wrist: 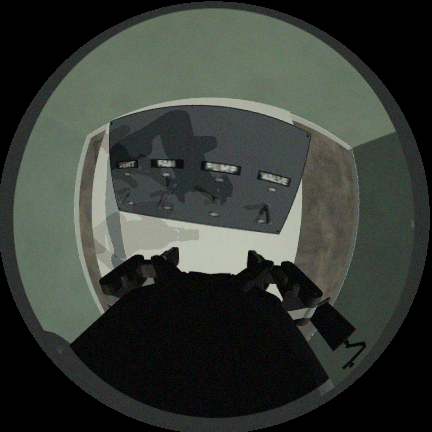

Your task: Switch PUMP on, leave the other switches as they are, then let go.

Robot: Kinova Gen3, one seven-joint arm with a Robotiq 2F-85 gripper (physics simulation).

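Frame: origin at the arm's base, x down, y right, z back, level; metres.
Where they show: gripper, fingertip midpoint: (pixel 212 256).
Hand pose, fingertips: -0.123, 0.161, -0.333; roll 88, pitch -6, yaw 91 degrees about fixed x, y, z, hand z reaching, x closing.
After its pixels a point has its place, as x, y, z.
A dark grey panel (pixel 250 140) {-0.046, 0.247, -0.521} is tilted in the middle of the wrist view, with labels VENT, FAN, PUMP (pixel 220 168) {-0.015, 0.184, -0.471} and VALVE in a row. Below the PUMP label, the PUMP switch (pixel 215 196) {-0.031, 0.170, -0.410} lies in shadow, and its lever's tilt is hard to make out. The VENT switch (pixel 125 195) {0.000, -0.061, -0.442}, the FAN switch (pixel 163 199) {-0.004, 0.055, -0.418} and the VALVE switch (pixel 266 213) {-0.002, 0.281, -0.372} stand below their labels; the VALVE lever slants toward its lower mark. My gripper (pixel 212 256) {-0.123, 0.161, -0.333} is open and empty, its fingertips apart from the switches and below the panel's lower edge in the view.
A pale surface (pixel 225 255) {0.113, 0.191, -0.237} shows below the panel, with brown surface (pixel 327 200) at the right and a brown strip at the left. Green floor surrounds them. A dark box-like object with a thin bent arm (pixel 334 325) shows at the lower right. Arm shadows fall across the panel.
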